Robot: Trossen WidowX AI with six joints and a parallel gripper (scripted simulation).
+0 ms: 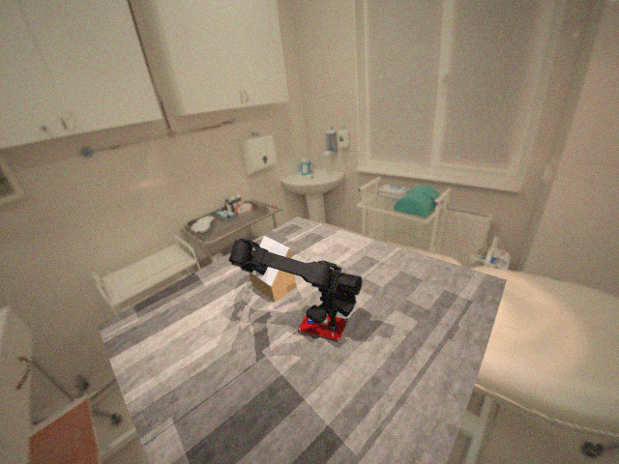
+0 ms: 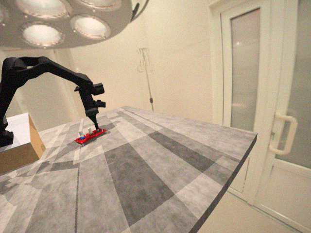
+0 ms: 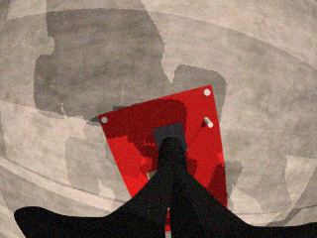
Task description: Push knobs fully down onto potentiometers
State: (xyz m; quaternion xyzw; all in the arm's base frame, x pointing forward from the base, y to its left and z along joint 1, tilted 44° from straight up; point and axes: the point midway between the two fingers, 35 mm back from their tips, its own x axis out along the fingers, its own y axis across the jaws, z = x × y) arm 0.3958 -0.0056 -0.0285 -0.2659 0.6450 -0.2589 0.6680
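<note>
My gripper tip is 10 mm above the black knob. From my gripper tip the other things lie so: grey knob (90 mm behind, 30 mm to the right, 20 mm below).
</note>
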